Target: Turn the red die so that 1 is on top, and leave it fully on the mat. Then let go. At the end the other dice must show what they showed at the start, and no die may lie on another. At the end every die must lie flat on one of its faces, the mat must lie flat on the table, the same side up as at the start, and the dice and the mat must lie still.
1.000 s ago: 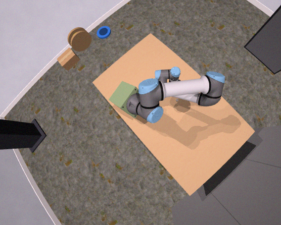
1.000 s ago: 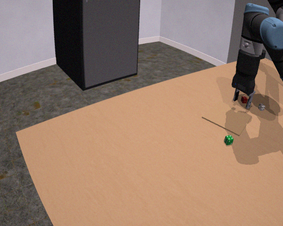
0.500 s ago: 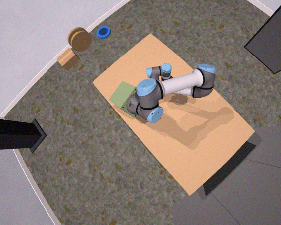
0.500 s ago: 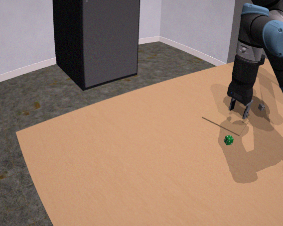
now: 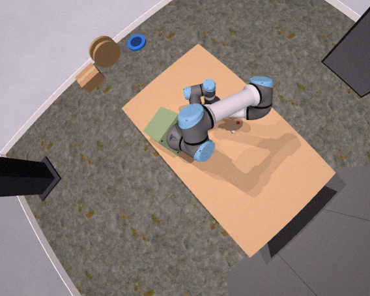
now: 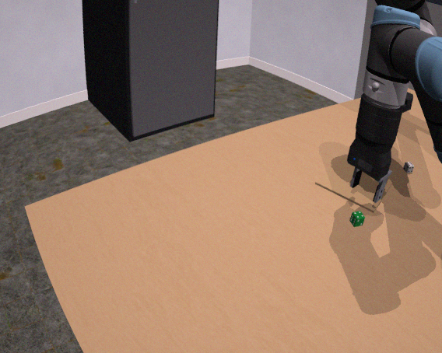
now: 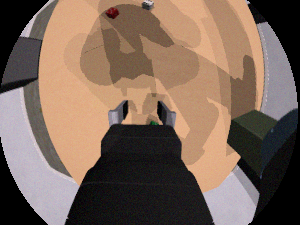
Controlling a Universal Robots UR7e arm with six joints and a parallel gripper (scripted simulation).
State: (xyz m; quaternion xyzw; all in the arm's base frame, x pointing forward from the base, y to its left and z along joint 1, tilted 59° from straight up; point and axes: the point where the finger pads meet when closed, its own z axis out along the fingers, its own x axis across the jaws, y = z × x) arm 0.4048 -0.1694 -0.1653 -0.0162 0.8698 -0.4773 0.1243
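Right now the green die is 2 cm behind my hand, 5 cm to the left of it and 4 cm below it. Also, from my hand: white die (2 cm behind, 23 cm to the right, 4 cm below); then red die (6 cm ahead, 21 cm to the right, 4 cm below); then mat (5 cm ahead, 6 cm to the right, 5 cm below).
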